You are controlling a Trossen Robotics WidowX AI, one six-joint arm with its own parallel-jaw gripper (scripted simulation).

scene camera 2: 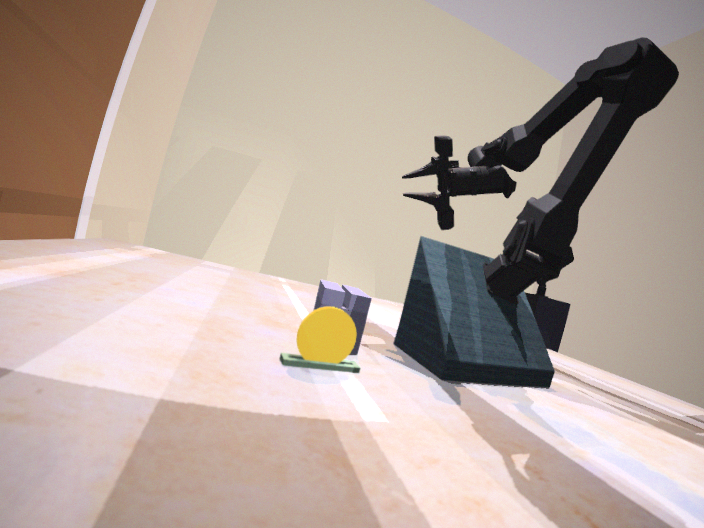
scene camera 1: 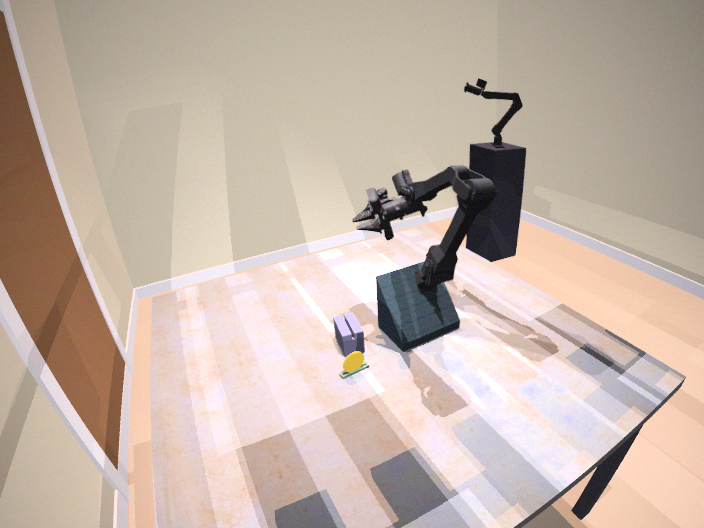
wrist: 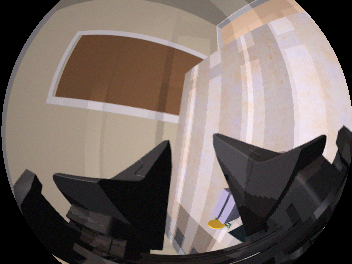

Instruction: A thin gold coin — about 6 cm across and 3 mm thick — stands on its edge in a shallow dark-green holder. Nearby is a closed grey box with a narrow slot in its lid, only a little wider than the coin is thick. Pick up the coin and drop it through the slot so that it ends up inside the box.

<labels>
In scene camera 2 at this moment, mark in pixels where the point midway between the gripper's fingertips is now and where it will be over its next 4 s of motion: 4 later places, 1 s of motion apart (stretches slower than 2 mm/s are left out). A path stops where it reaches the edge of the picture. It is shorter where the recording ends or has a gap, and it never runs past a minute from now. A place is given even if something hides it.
My gripper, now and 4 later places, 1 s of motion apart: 402, 186; 344, 235; 332, 303; 321, 348; 328, 325
</labels>
